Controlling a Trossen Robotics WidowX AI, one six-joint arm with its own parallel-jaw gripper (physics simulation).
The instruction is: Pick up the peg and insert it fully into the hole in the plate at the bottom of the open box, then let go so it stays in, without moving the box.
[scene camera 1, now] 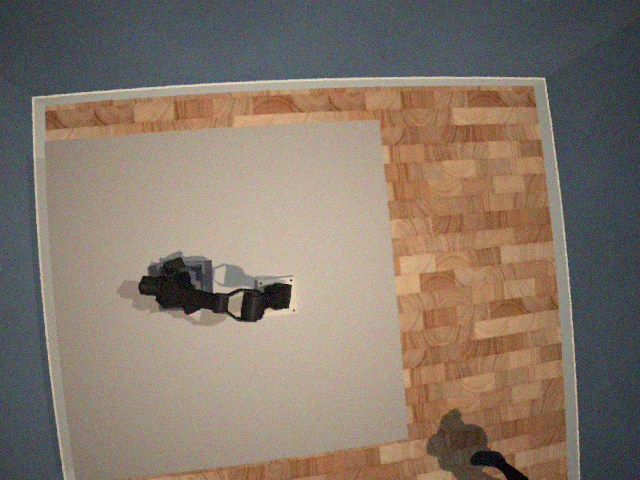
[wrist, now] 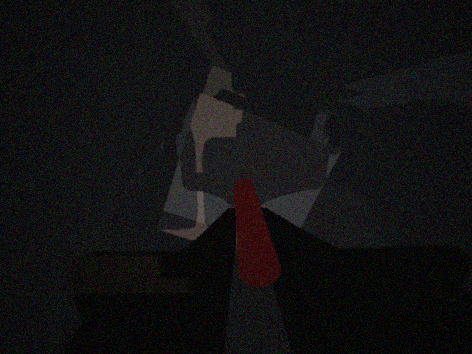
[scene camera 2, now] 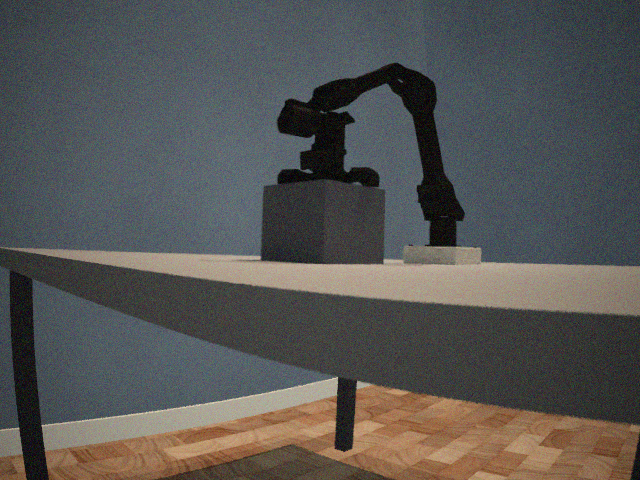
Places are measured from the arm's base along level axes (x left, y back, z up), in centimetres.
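Where they show: gripper, between the fingertips: (wrist: 246, 215); arm's base, origin of its link: (scene camera 1: 282, 293) (scene camera 2: 443, 247).
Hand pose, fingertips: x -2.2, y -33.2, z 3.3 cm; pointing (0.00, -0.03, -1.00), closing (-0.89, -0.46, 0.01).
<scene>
Each offset is from my fingertips to the top centre of the thing. Level surfaces: height alone.
The red peg {dx +0.3, dy -0.6, dz +5.0 cm} (wrist: 255, 237) is between the dark fingers of my gripper (wrist: 246, 215) (scene camera 2: 443, 243) in the wrist view. The gripper is shut on it and points steeply down. The pale open box (scene camera 2: 429, 254) (scene camera 1: 293, 305) stands on the table, and the fingers reach down to its opening in the second scene view. In the first scene view the arm covers most of the box. The plate {dx +0.4, dy -0.8, dz -1.0 cm} (wrist: 217, 117) in the box shows partly lit and partly in shadow beyond the peg's far end. The hole is not visible, and I cannot tell whether the peg's tip is in it.
The arm stands on a grey block {dx +0.4, dy -0.8, dz +6.7 cm} (scene camera 2: 323, 222) on the pale table {dz -7.2 cm} (scene camera 1: 206, 180) (scene camera 2: 180, 266), left of the box in both scene views. A person's dark leg (scene camera 1: 498, 461) shows on the wooden floor at the lower right of the first scene view, beyond the table edge.
</scene>
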